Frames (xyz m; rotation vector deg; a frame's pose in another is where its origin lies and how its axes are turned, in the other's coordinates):
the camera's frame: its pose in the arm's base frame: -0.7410 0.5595 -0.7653 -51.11 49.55 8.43
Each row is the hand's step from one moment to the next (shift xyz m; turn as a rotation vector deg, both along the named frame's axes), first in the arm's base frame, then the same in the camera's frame.
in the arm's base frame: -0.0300 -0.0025 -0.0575 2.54 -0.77 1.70
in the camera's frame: 0.0217 0.0476 -0.0384 0.64 -2.69 1.51
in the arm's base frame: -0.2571 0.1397 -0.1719 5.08 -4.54 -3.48
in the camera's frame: -0.0794 0.3120 -0.1072 6.88 -3.04 -1.41
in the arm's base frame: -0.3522 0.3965 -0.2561 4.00 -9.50 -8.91
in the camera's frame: -0.1404 0.5719 -0.0033 11.16 -2.36 -7.45
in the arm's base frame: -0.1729 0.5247 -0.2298 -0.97 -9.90 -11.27
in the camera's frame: -0.0693 0.5573 0.2065 9.64 1.08 -11.48
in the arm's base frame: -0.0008 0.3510 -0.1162 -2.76 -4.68 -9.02
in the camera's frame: 0.0030 0.2978 0.2190 5.67 3.84 -8.00
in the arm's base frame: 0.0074 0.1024 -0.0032 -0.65 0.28 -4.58
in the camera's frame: -0.0160 0.0644 0.0784 2.77 3.32 -1.67
